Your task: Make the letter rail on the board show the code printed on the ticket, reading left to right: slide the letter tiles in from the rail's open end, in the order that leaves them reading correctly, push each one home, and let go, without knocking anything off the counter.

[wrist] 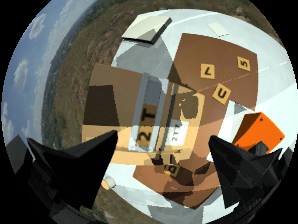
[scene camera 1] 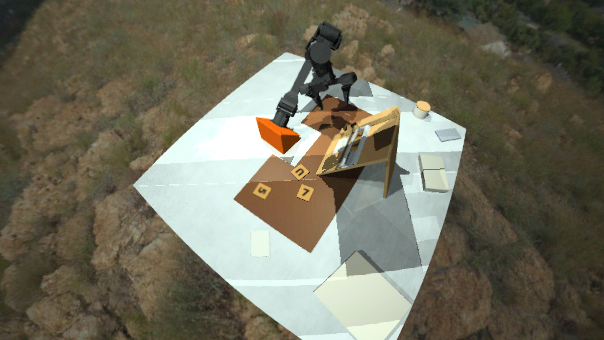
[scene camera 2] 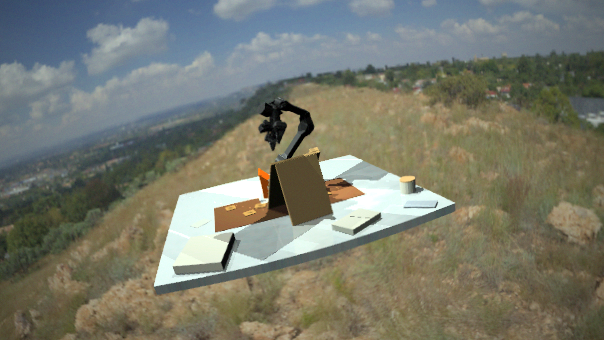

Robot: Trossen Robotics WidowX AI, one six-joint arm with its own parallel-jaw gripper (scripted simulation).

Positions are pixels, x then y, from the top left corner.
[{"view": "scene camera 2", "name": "cream block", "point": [358, 220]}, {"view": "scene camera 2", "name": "tan slanted board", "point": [298, 182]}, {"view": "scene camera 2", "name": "brown mat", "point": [224, 220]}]
